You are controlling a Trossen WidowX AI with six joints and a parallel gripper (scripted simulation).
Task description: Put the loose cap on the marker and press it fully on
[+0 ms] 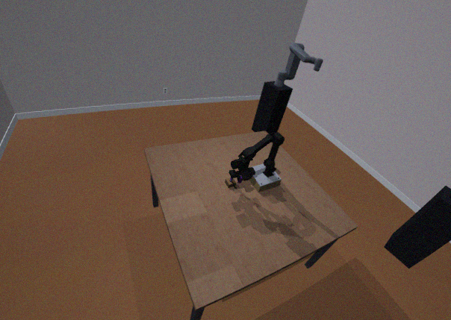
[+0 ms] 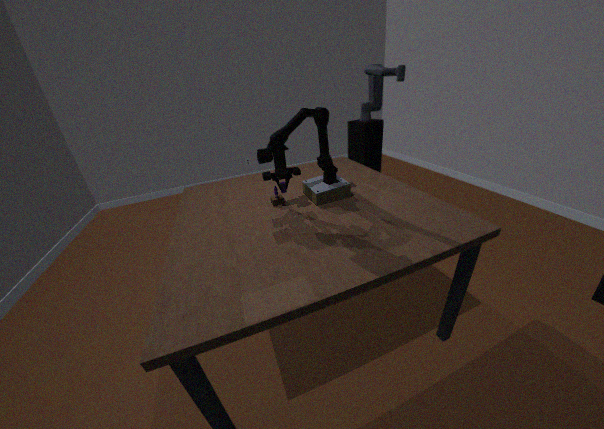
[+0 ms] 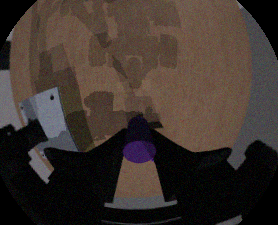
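Now: the holder block 1 cm ahead of my gripper tip, 7 cm to the right of it and 8 cm below it. From my gripper tip the other things lie so: purple cap (1 cm above).
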